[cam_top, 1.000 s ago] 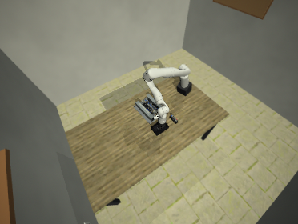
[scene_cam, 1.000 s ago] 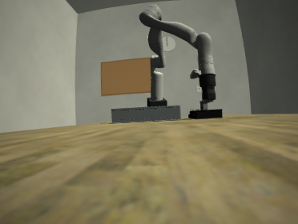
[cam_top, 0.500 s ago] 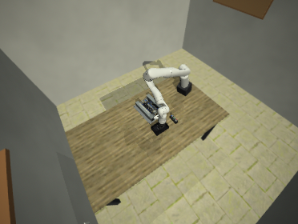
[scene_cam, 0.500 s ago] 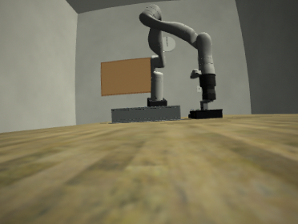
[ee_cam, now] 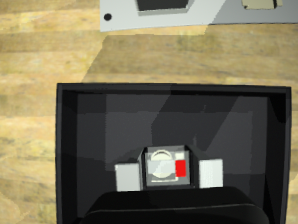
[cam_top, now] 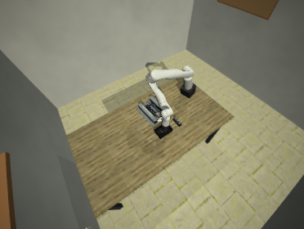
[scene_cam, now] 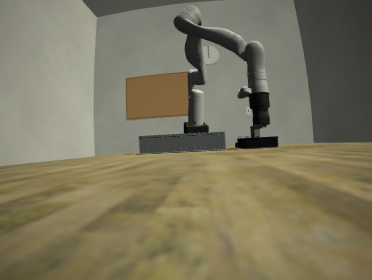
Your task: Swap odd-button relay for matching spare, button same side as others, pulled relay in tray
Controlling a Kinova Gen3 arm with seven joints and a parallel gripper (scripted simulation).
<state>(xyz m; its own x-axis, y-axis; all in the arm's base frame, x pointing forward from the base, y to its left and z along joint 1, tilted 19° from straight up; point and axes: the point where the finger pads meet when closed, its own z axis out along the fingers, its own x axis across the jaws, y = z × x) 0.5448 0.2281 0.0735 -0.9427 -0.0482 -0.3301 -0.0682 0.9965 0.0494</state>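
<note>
Right now my hand is 2 cm above the black tray. Also, from my hand: spare relay 19 cm behind.
</note>
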